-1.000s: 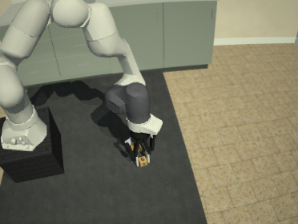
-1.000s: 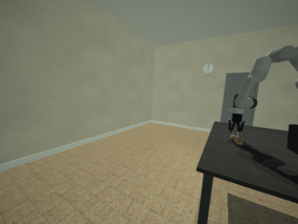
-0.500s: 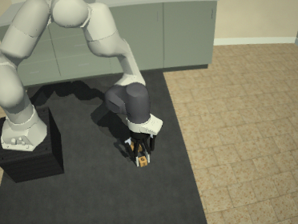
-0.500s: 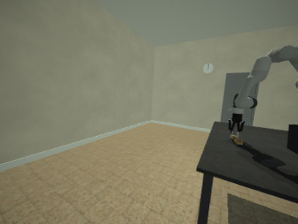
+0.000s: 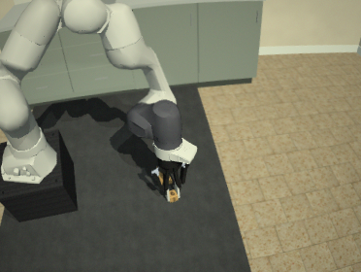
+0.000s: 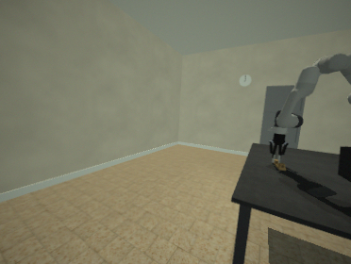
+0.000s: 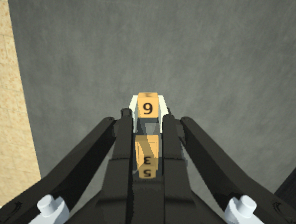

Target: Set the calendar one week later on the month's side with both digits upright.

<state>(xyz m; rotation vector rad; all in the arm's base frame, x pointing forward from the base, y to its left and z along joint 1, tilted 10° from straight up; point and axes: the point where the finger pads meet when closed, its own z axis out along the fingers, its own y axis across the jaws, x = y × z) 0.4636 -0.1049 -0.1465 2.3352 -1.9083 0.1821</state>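
Now: hand 3 cm above the orange calendar cube. Round my hand: orange calendar tray: 11 cm to the left, 3 cm below, 2 cm behind.
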